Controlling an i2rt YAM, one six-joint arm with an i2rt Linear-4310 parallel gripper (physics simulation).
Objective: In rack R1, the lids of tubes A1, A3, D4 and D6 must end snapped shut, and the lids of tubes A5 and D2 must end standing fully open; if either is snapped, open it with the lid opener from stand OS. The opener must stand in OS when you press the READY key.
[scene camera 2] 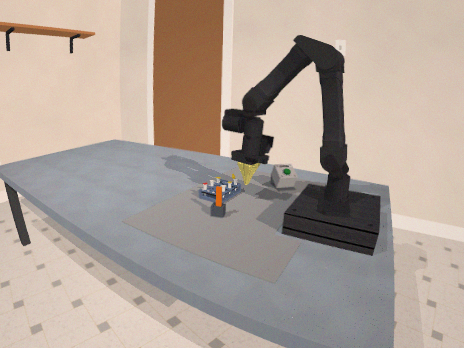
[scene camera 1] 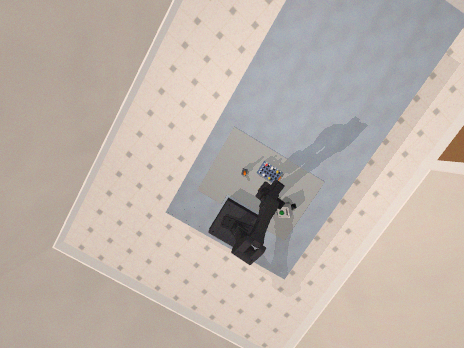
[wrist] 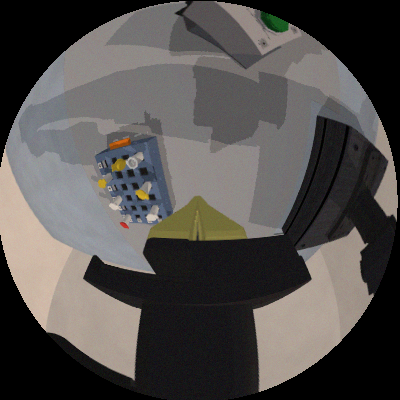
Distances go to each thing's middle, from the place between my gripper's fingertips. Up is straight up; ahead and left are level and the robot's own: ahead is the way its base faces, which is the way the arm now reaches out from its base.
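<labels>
My hand is 8 cm past the grey box with green button (wrist: 246, 43), and it is also 19 cm to the left of it and 1 cm above it.
</labels>
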